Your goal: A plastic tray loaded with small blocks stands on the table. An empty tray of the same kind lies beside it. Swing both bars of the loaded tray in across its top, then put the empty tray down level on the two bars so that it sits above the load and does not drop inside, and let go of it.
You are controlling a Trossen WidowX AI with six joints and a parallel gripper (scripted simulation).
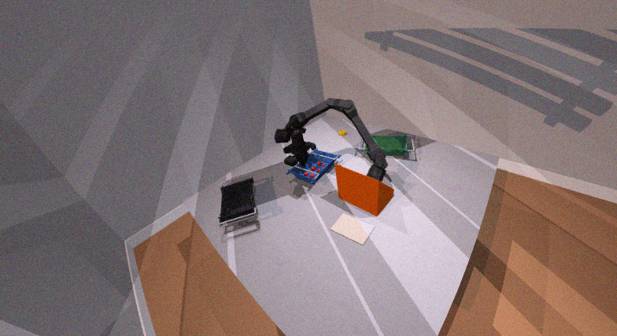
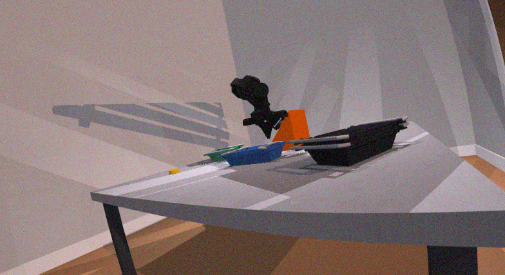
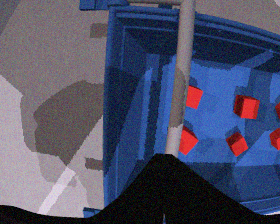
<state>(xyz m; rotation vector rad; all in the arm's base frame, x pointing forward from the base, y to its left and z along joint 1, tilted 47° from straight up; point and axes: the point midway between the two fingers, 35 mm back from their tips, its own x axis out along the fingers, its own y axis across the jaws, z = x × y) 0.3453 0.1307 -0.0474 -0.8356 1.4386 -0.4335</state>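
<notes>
My gripper tip is 49 cm to the left of the green tray, 17 cm past it and 4 cm above it. Round my gripper tip: beige flat card: 40 cm behind, 8 cm below, 7 cm to the left; yellow block: 49 cm to the right, 20 cm ahead, 8 cm below.
</notes>
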